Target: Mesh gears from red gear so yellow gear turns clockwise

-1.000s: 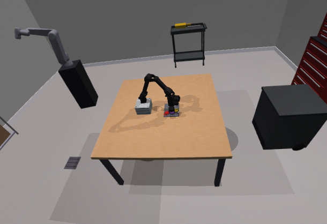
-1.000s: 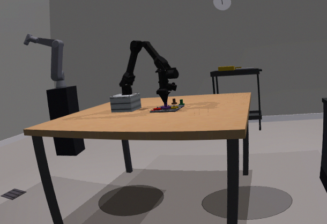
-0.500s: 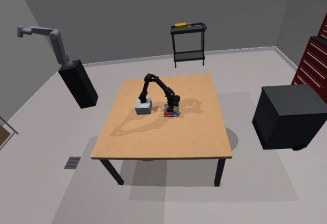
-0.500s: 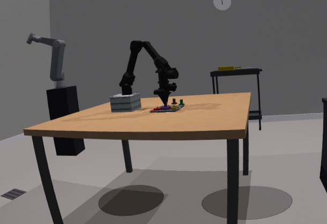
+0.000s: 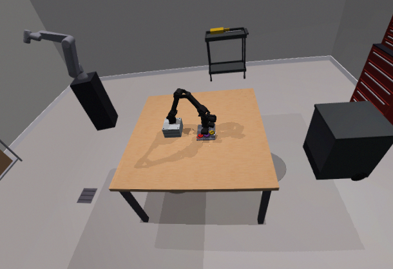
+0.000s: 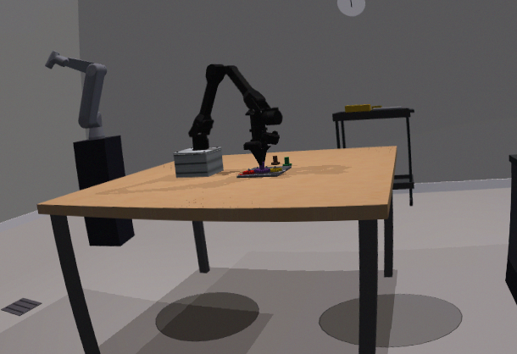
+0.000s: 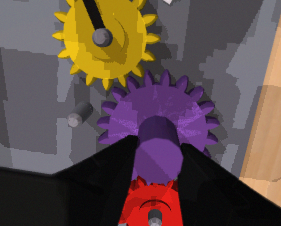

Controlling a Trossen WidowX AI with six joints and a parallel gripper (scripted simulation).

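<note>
Now: the purple gear 10 mm below my gripper tip. The rest, counted from my gripper tip: green gear (190 mm to the left, 90 mm ahead, 20 mm below); then grey board (50 mm to the left, 40 mm below); then red gear (60 mm behind, 20 mm below, 10 mm to the left).
</note>
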